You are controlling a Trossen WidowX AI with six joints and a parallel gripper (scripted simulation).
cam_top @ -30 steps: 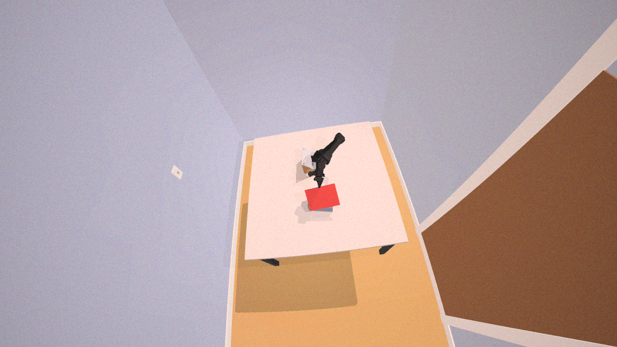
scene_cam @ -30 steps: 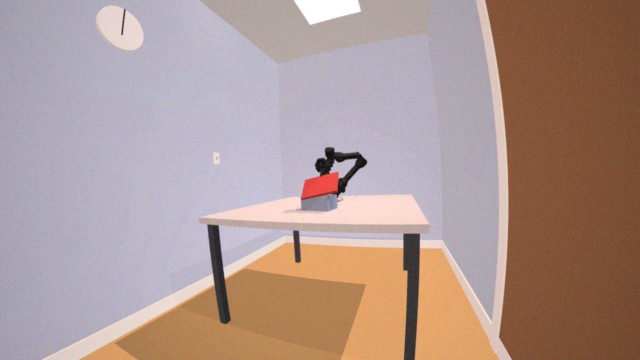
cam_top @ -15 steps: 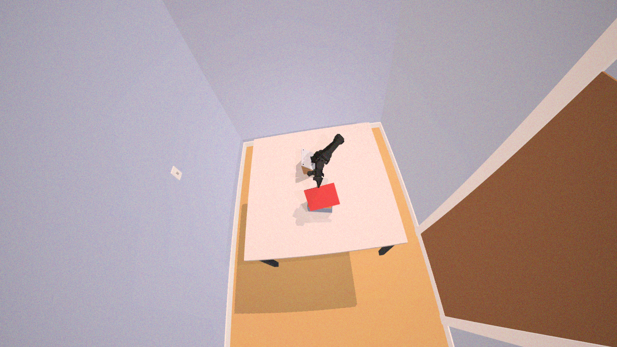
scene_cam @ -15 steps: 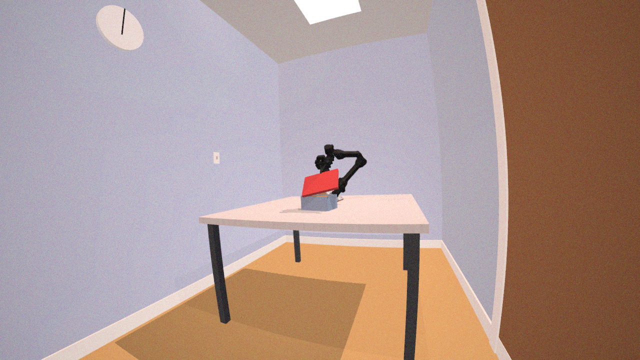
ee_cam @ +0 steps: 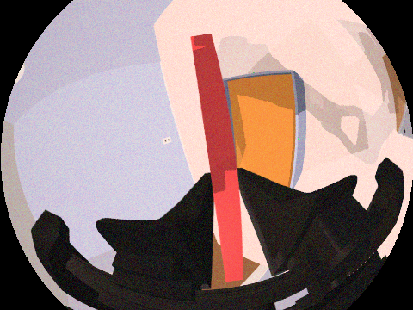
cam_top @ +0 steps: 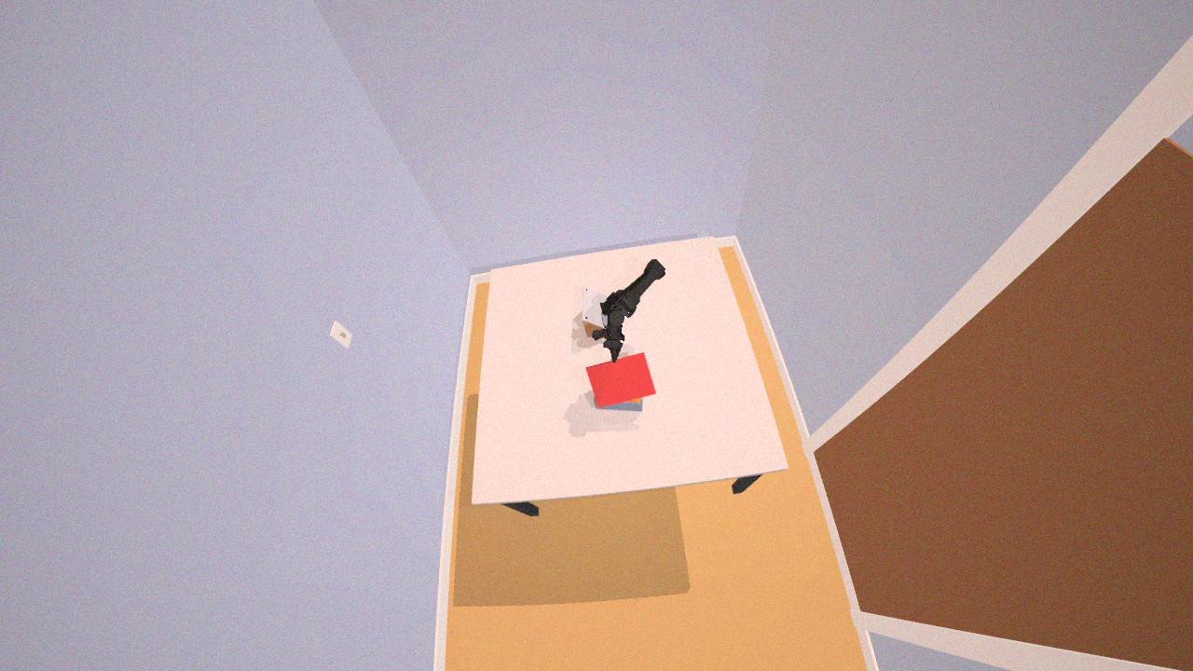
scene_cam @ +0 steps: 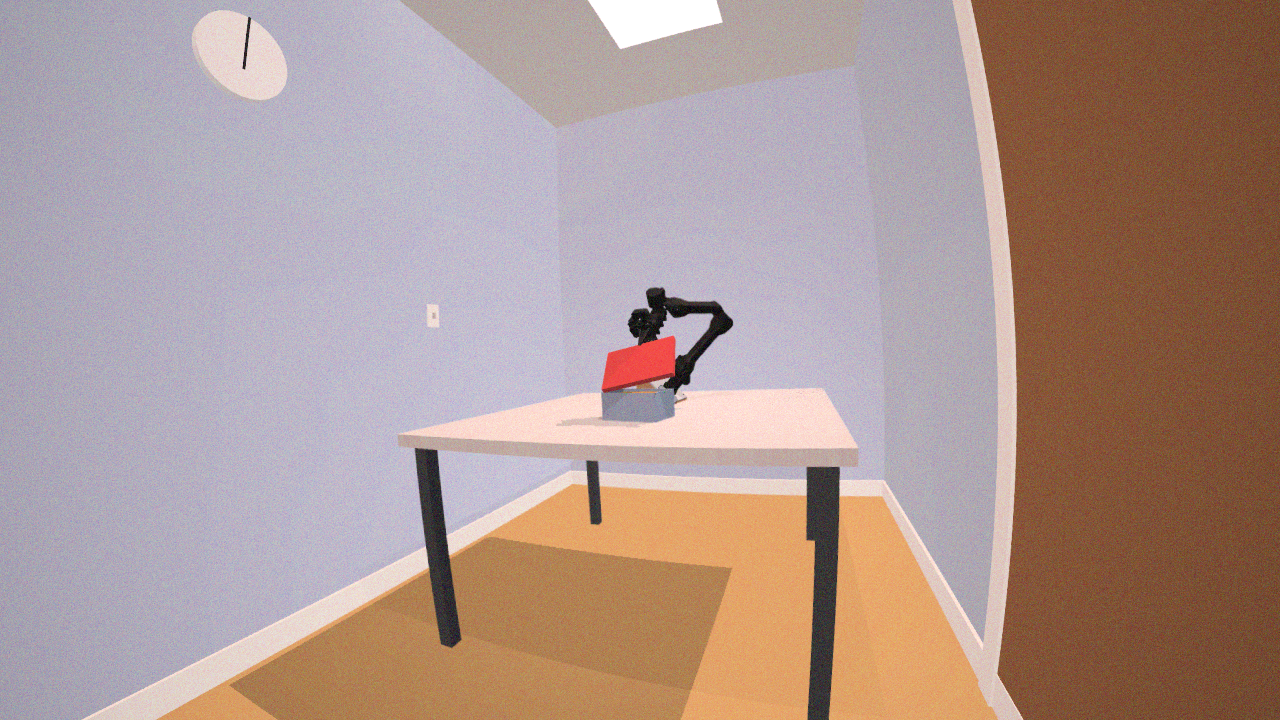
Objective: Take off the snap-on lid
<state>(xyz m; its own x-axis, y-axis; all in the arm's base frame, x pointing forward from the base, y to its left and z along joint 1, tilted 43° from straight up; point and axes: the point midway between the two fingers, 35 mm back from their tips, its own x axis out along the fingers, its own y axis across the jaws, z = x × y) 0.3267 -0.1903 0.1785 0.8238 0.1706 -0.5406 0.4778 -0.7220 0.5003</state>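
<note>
The red lid is 60 mm ahead of my gripper tip, 50 mm below it and 10 mm to the left of it. Round my gripper tip: storage box (190 mm below, 50 mm ahead, 10 mm to the right).
</note>
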